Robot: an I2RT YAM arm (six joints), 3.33 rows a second.
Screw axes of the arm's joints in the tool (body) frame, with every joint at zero. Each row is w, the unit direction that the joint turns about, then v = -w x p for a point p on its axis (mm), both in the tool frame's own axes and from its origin. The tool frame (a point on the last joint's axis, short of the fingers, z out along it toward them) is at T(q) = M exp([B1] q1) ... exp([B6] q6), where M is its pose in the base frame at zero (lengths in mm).
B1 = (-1, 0, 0, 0.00, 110.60, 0.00)
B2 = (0, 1, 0, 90.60, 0.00, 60.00)
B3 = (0, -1, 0, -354.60, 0.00, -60.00)
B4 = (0, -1, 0, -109.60, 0.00, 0.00)
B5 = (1, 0, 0, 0.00, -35.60, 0.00)
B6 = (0, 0, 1, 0.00, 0.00, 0.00)
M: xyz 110.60 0.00 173.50 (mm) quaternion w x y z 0.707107 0 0.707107 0
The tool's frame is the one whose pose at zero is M.
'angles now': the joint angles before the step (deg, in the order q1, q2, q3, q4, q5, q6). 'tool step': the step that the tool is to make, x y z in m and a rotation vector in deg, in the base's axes. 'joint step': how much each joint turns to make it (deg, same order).
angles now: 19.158 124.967 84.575 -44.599 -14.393 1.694
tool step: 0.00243 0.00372 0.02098 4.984 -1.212 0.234
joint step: 0.021 -2.164 1.356 -0.657 -4.306 0.284
